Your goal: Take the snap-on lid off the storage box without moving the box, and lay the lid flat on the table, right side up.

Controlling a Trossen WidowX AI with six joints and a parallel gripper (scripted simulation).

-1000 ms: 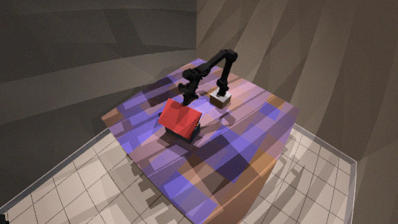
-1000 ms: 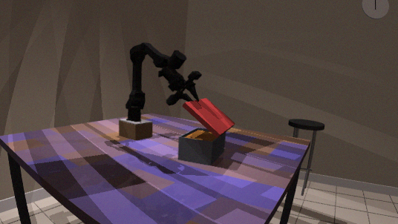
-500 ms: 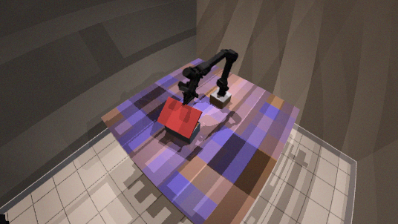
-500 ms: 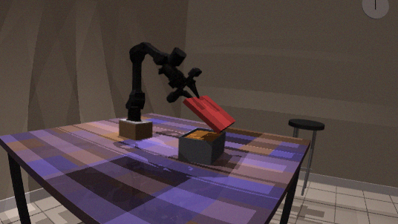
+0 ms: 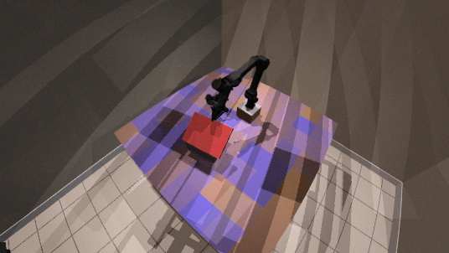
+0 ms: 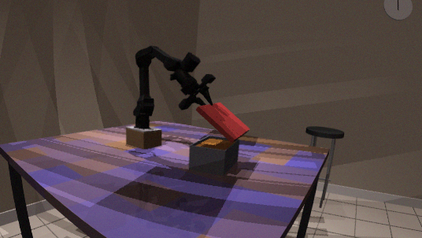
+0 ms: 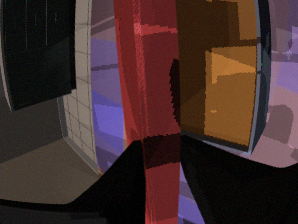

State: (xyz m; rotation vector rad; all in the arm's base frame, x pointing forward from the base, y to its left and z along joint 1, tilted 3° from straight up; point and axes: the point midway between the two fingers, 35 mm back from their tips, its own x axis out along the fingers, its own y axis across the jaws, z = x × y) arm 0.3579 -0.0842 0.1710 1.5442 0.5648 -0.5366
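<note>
My gripper tip is now 70 mm short of the red lid and 40 mm above it. The rest, counted from my gripper tip: dark grey storage box (50 mm ahead, 30 mm to the right, 180 mm below).
</note>
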